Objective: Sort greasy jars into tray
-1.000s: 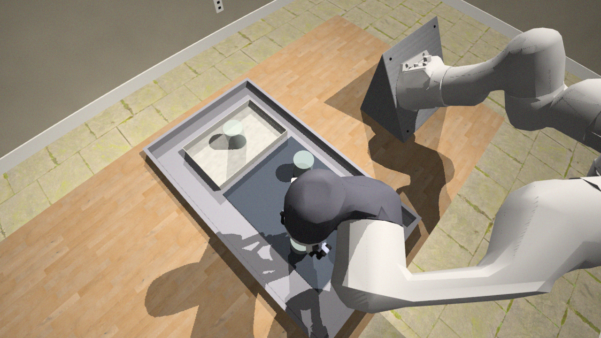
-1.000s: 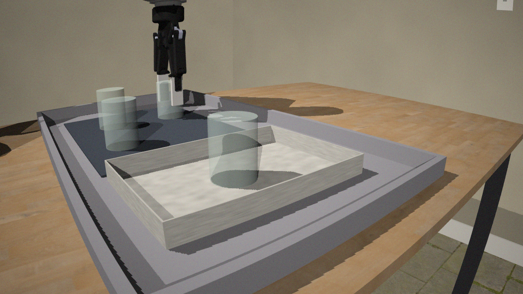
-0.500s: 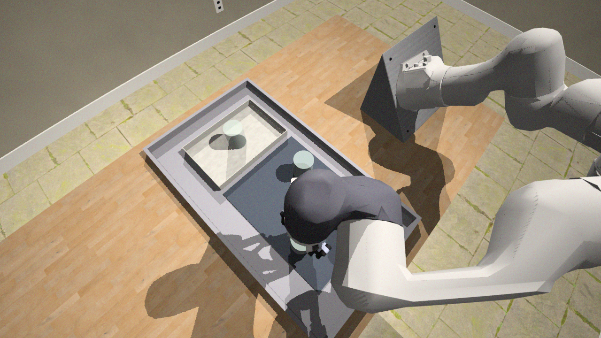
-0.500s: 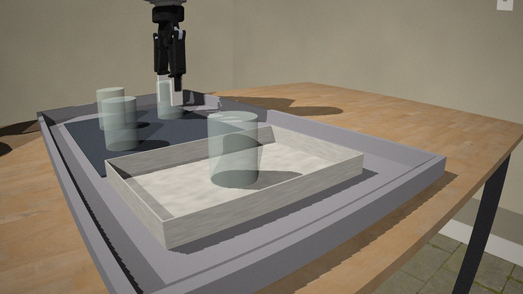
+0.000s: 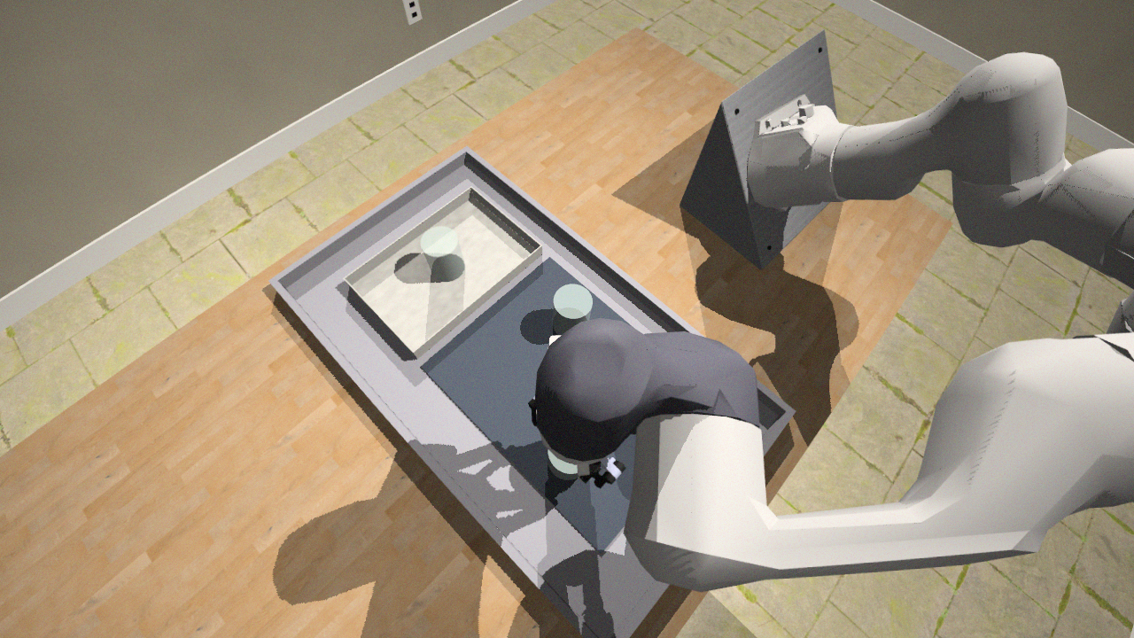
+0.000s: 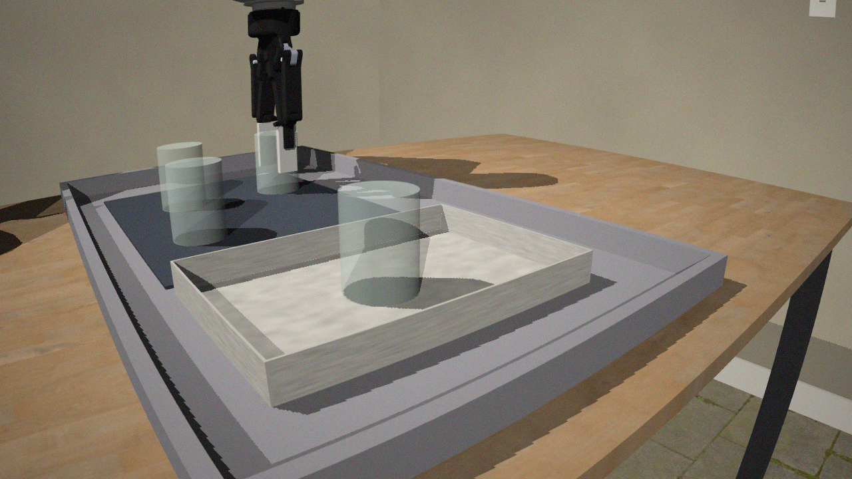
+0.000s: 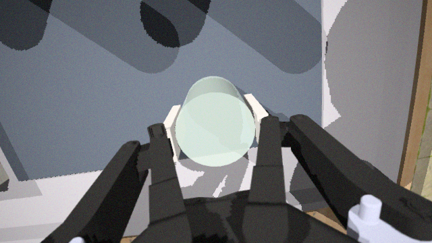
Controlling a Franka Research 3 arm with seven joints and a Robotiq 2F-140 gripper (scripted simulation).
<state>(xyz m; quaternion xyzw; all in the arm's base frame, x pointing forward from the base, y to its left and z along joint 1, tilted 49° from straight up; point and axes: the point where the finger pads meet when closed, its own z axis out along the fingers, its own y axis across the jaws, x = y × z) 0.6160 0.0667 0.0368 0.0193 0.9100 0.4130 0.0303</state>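
My hand is 90 mm past the dark drying mat, 80 mm to the left of it and 60 mm above it. Also, from my hand: tray (100 mm behind, 400 mm to the right, 60 mm below); then steel table top (80 mm behind, 180 mm to the right, 60 mm below).
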